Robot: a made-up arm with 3 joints. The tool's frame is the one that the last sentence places. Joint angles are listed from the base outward.
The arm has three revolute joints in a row. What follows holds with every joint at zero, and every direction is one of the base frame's.
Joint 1 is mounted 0.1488 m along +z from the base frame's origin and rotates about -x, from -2.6 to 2.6 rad.
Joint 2 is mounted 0.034 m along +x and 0.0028 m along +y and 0.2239 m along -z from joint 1 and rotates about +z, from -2.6 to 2.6 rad.
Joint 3 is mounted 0.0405 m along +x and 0.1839 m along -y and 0.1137 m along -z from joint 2 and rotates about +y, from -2.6 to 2.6 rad.
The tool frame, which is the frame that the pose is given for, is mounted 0.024 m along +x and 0.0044 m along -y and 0.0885 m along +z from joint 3; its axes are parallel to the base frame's.
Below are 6 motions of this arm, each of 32 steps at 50 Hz.
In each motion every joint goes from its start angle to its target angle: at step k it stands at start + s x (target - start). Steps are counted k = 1, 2, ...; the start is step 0. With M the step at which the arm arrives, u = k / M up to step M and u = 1 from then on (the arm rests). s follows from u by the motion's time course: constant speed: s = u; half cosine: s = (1 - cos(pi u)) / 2; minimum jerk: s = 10 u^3 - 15 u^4 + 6 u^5.
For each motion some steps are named. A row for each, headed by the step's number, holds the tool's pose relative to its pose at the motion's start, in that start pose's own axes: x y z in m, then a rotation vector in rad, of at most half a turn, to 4 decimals.
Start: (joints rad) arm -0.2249 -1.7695 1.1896
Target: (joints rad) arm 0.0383 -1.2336 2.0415
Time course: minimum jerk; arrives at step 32
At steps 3, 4, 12, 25, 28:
3: 0.0009 0.0006 0.0011 -0.0034 0.0042 0.0018
4: 0.0020 0.0014 0.0026 -0.0077 0.0095 0.0039
12: 0.0299 0.0263 0.0426 -0.1401 0.1621 0.0472
25: 0.0705 0.0941 0.1286 -0.4985 0.5271 -0.0191
28: 0.0721 0.0997 0.1352 -0.5288 0.5574 -0.0373

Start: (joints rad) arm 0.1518 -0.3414 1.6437
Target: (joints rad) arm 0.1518 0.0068 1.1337
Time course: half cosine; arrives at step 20
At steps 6, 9, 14, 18, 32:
6: -0.0104 0.0098 0.0152 -0.0718 -0.1051 -0.0015
9: -0.0213 0.0213 0.0292 -0.1471 -0.2147 0.0051
14: -0.0402 0.0432 0.0486 -0.2760 -0.4023 0.0360
18: -0.0492 0.0544 0.0558 -0.3379 -0.4927 0.0600
32: -0.0504 0.0559 0.0567 -0.3462 -0.5048 0.0637

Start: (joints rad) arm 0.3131 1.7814 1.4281
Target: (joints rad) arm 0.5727 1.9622 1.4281
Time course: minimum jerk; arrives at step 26
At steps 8, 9, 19, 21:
8: 0.0061 0.0075 -0.0107 -0.0296 0.0439 0.0145
9: 0.0080 0.0100 -0.0142 -0.0391 0.0579 0.0194
19: 0.0266 0.0405 -0.0580 -0.1467 0.2180 0.0867
21: 0.0283 0.0442 -0.0633 -0.1585 0.2356 0.0954

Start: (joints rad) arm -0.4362 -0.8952 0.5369
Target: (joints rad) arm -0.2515 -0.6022 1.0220
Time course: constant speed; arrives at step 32
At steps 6, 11, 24, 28, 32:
6: 0.0194 0.0004 0.0128 -0.0489 0.0645 0.0336
11: 0.0348 0.0016 0.0233 -0.0929 0.1191 0.0574
24: 0.0719 0.0070 0.0497 -0.2189 0.2639 0.1007
28: 0.0824 0.0093 0.0575 -0.2606 0.3092 0.1082
32: 0.0925 0.0117 0.0650 -0.3033 0.3547 0.1129

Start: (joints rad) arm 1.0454 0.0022 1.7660
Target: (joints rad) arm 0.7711 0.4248 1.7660
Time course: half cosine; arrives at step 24
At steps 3, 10, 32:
3: 0.0013 0.0060 0.0033 -0.0178 -0.0001 0.0071
10: 0.0090 0.0607 0.0303 -0.1732 -0.0082 0.0691
32: 0.0046 0.1738 0.0689 -0.4643 -0.0586 0.1835

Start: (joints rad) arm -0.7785 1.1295 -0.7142
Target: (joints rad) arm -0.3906 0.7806 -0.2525
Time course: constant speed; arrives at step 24
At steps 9, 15, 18, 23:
9: -0.0179 -0.0155 0.0430 -0.1343 0.3001 -0.0644
15: -0.0265 -0.0253 0.0723 -0.2259 0.4941 -0.1151
18: -0.0299 -0.0301 0.0872 -0.2725 0.5889 -0.1431
23: -0.0342 -0.0379 0.1123 -0.3512 0.7430 -0.1939

